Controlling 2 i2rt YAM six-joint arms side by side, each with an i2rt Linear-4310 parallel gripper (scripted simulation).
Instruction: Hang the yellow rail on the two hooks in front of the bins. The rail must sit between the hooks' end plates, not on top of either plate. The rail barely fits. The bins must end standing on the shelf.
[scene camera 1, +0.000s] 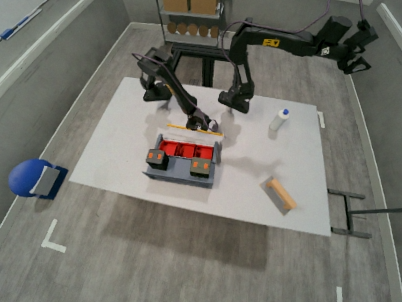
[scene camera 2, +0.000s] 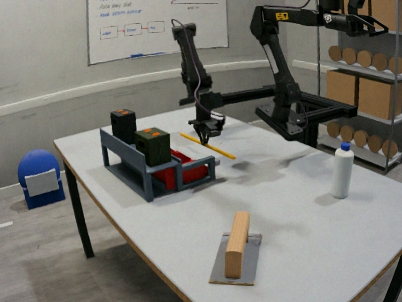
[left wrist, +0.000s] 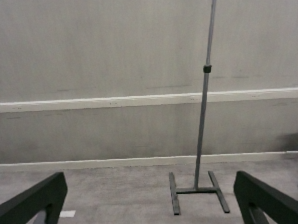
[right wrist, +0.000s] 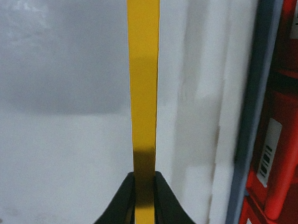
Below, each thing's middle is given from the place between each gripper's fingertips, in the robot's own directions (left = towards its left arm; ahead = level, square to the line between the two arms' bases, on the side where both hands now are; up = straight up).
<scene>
My right hand is 210 mm short of the blue-grey shelf (scene camera 2: 147, 189) and 30 mm to the left of it. Also, from my right hand: green box (scene camera 2: 154, 143) (280 mm ahead, 80 mm to the left, 80 mm above).
The green box lies 60 cm to the right of my left hand (scene camera 1: 367, 59), 42 cm below it and 39 cm ahead of it. From my left hand the other things lie so: blue-grey shelf (71 cm to the right, 50 cm below, 32 cm ahead).
</scene>
